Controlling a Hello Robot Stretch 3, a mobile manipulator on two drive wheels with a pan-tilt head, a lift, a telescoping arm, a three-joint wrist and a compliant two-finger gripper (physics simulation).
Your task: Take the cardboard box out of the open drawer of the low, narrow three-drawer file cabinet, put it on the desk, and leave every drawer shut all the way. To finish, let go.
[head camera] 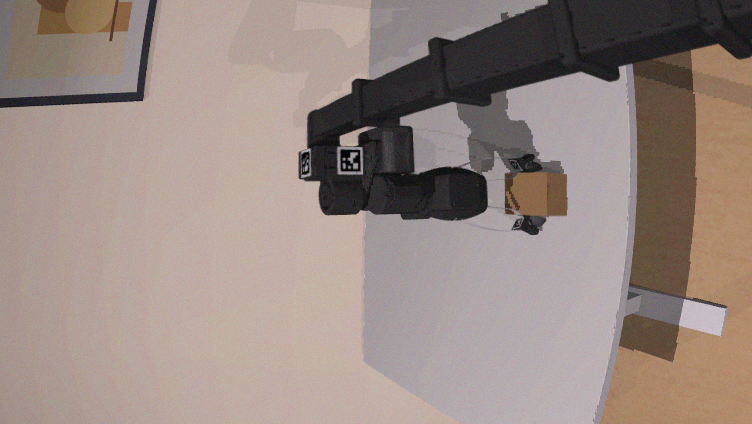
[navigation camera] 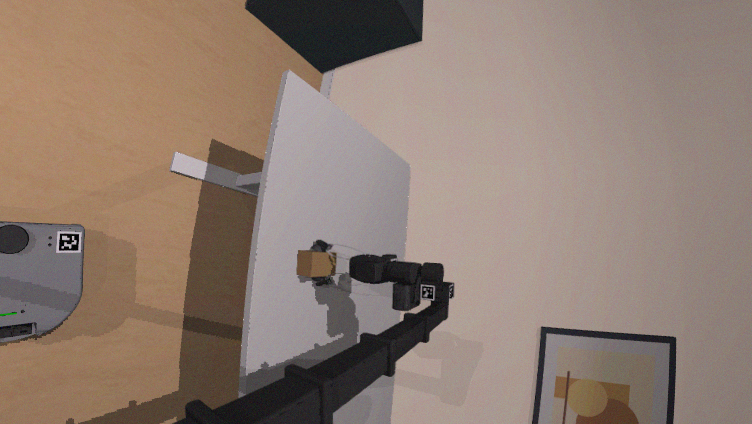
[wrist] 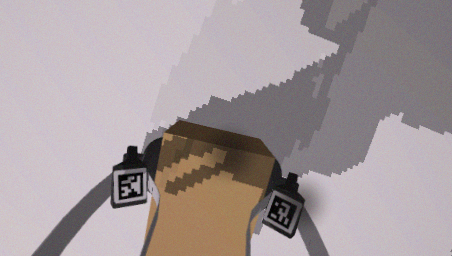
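The cardboard box (head camera: 557,194) (navigation camera: 308,263) (wrist: 200,220) is a brown block over the white desk (head camera: 473,316) (navigation camera: 337,158) (wrist: 75,65), well inside the desk's edges. My gripper (head camera: 530,194) (navigation camera: 321,263) (wrist: 212,165) is shut on the box, one fingertip on each side. The box's shadow lies close against it on the desk top; whether its underside touches the desk is hidden. No drawer of the file cabinet can be made out in these views.
My arm (head camera: 400,94) (navigation camera: 347,373) reaches across the desk. A wall with a framed picture (head camera: 139,96) (navigation camera: 605,334) stands behind. A dark box-shaped piece of furniture (navigation camera: 363,26) stands past the desk's far end. A desk foot (head camera: 703,317) (navigation camera: 192,165) sticks out over the wooden floor; my base (navigation camera: 42,284) is nearby.
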